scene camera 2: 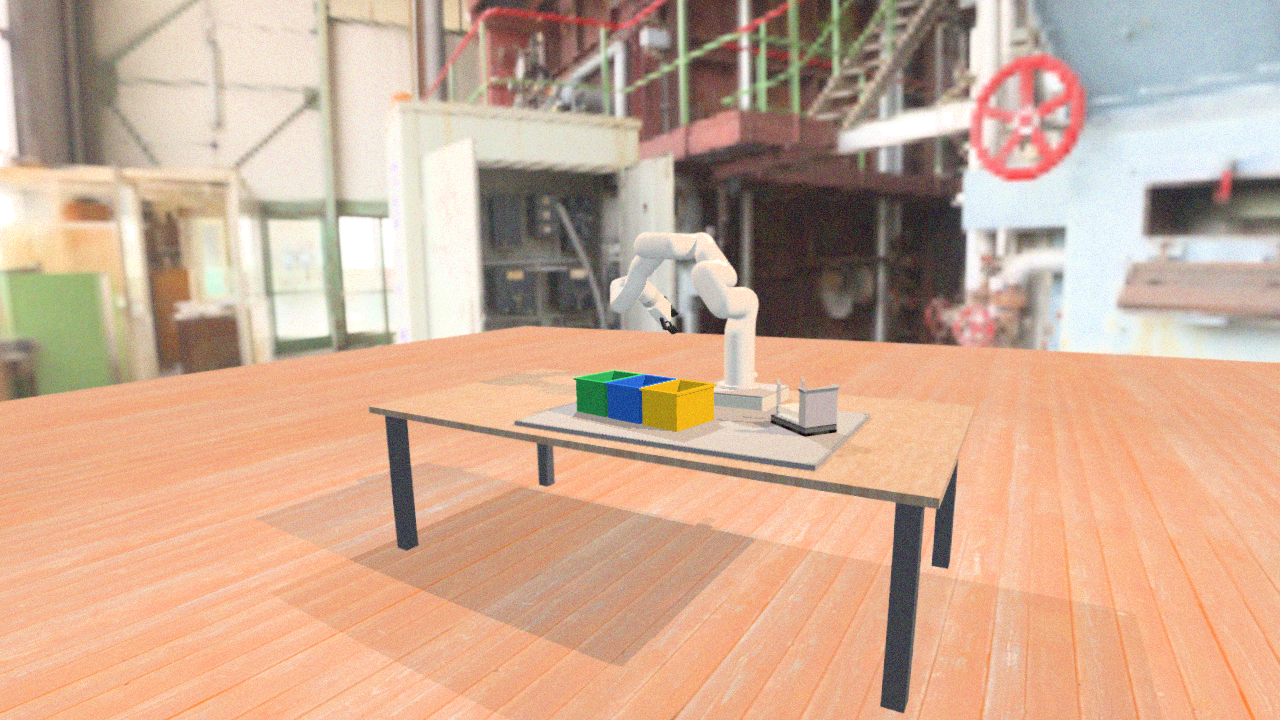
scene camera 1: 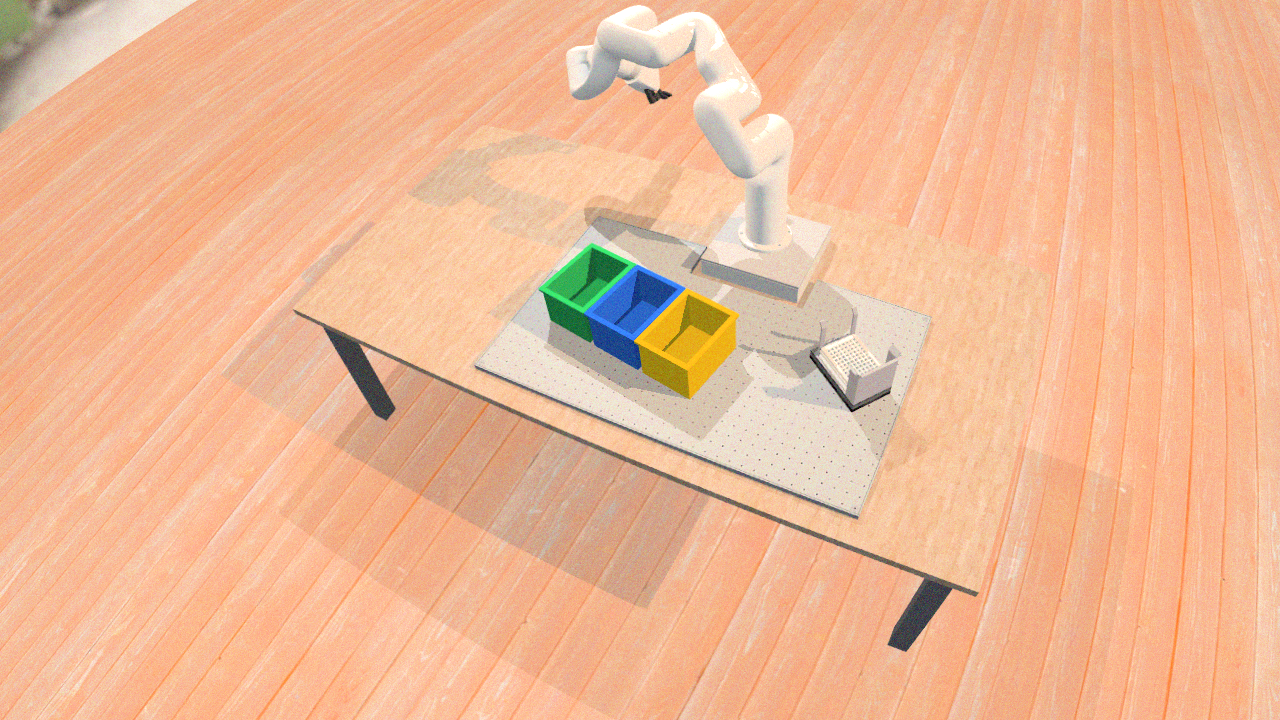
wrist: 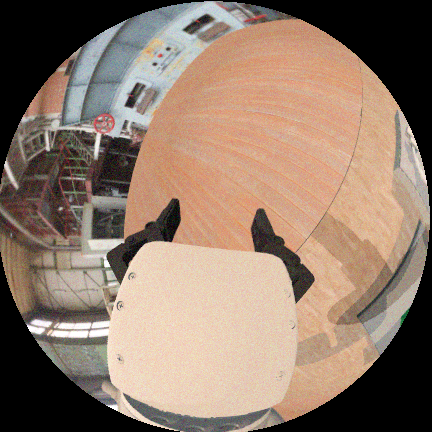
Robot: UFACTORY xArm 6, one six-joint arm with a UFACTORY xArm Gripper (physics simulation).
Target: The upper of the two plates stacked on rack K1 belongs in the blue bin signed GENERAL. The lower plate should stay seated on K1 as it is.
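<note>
A white plate with rows of small wells lies on the rack, which has a black base and tall grey guides, at the right of the board. I cannot tell the two stacked plates apart at this size; no plate can be made out in scene camera 2. The blue bin stands between the green and yellow bins; its inside looks empty and no sign is readable. My gripper is open and empty, high above the back of the table, far from rack and bins.
The green bin and the yellow bin touch the blue bin on either side. All stand on a perforated board on the wooden table. The arm's base block stands behind, between bins and rack.
</note>
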